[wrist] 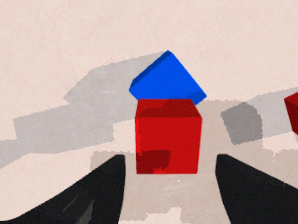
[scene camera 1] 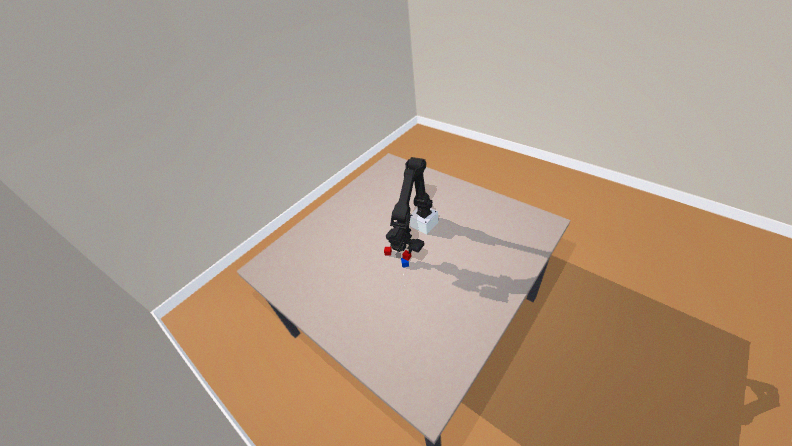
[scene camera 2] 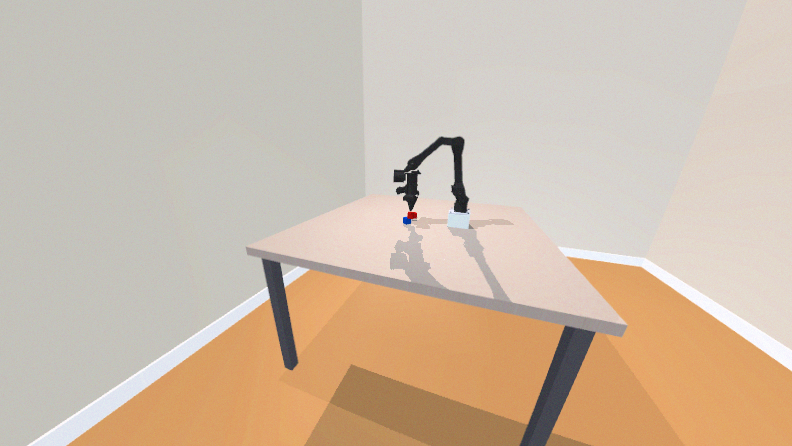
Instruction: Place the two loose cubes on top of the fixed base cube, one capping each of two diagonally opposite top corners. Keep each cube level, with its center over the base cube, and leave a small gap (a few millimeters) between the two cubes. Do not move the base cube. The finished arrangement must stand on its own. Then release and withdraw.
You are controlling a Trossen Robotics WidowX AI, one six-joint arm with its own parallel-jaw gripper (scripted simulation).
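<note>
Through the wrist camera I see a red cube (wrist: 167, 132) and a blue cube (wrist: 165, 78). My gripper (wrist: 170, 163) is visible there as well.
</note>
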